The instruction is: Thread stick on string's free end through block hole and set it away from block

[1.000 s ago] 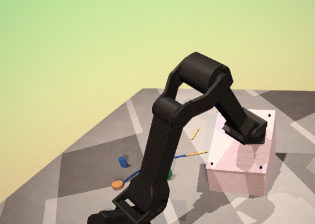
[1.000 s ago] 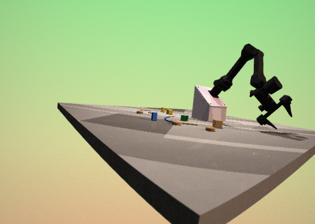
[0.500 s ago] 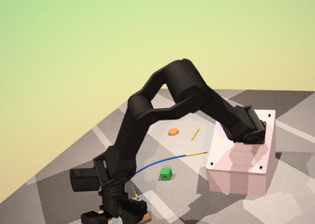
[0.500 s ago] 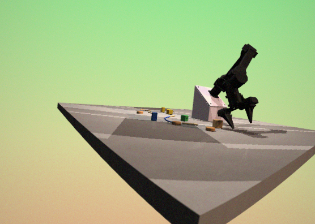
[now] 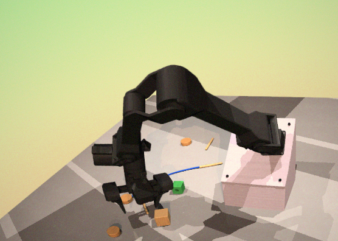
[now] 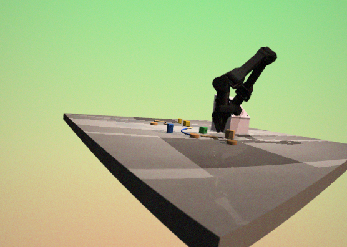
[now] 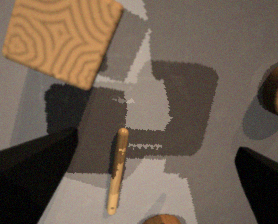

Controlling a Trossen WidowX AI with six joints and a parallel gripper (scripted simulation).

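The green block lies 14 cm to the right of my gripper tip, 5 cm behind it and 1 cm below it. From my gripper tip the other things lie so: round wooden button: 10 cm ahead, 5 cm to the right, 2 cm below; blue block: 16 cm to the right, 14 cm ahead, 1 cm below; tan cube: 7 cm behind, 1 cm below.
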